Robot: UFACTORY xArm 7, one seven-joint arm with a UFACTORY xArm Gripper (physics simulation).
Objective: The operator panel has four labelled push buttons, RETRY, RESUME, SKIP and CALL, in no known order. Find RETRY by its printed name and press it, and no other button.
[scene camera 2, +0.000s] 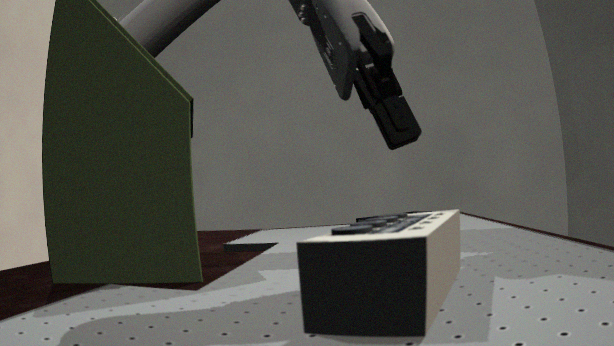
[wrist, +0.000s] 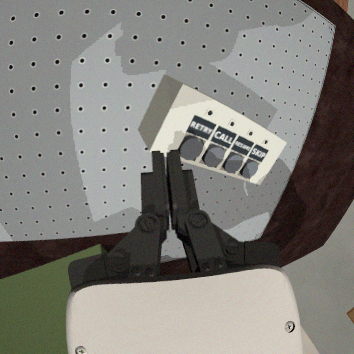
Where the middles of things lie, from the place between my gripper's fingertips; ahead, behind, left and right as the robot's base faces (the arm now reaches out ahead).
The operator panel (scene camera 2: 396, 278) is 10 cm to the right of my hand and 9 cm below it.
